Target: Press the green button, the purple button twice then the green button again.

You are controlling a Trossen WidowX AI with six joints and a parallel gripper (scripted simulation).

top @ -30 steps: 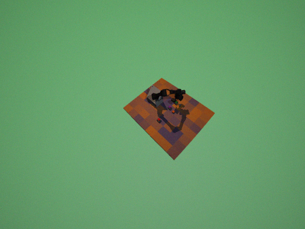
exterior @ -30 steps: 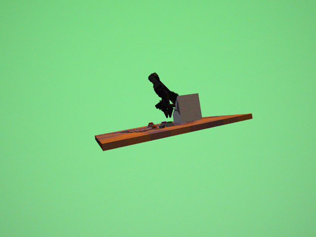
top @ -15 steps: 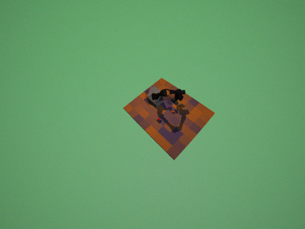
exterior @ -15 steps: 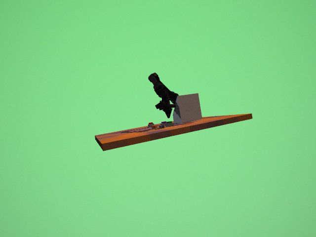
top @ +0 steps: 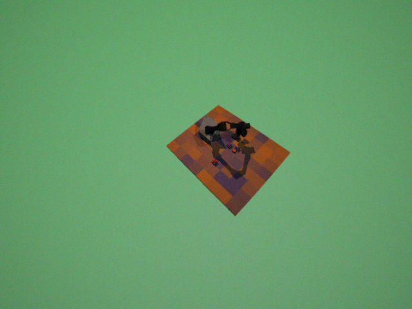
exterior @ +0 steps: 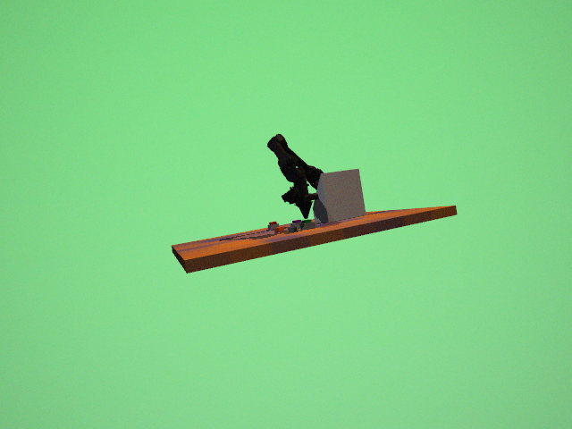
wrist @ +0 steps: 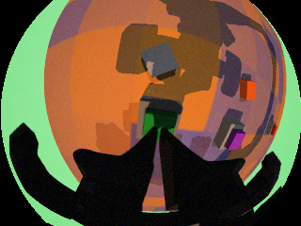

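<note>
The green button is 1 cm below my gripper tip. Round my gripper tip: purple button: 14 cm to the right, 1 cm below; then orange block: 15 cm to the right, 8 cm ahead, 3 cm below; then small grey block: 7 cm ahead, 3 cm below, 1 cm to the left.
</note>
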